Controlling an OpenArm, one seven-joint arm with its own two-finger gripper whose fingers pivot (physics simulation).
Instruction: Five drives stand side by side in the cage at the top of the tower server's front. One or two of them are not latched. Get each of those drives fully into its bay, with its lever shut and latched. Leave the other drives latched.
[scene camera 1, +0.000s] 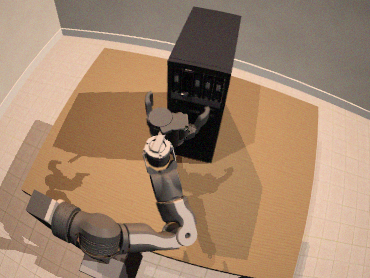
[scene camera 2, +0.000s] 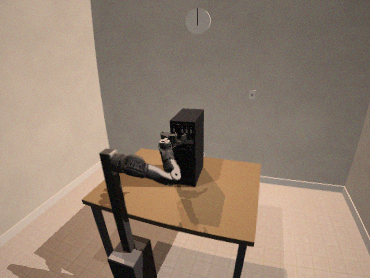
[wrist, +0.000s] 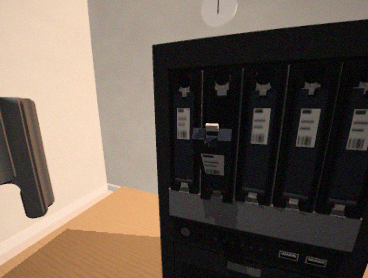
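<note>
The tower server (scene camera 1: 200, 47) (scene camera 2: 199, 145) (wrist: 162, 150) stands upright with five drives side by side in its top cage. In the wrist view, the second drive from the left (wrist: 213, 165) has its lever (wrist: 212, 128) tilted out from the front, its light tip well below the upper catch. Whether this drive's body is fully in cannot be told. The first (wrist: 183, 160), third (wrist: 260, 160), fourth (wrist: 305, 162) and fifth (wrist: 352, 165) drives have their levers upright and flat against them. My gripper (scene camera 1: 177, 101) (scene camera 2: 176, 136) is open and empty, in front of the tower below the cage. One finger shows at the wrist view's left.
The tower stands on the wooden table (scene camera 1: 285, 150) (scene camera 2: 235, 200) (wrist: 117, 215), near its back edge. A grey strip (wrist: 275, 225) runs below the drives, with a round button (wrist: 185, 231) and ports beneath it. The wall is behind the tower.
</note>
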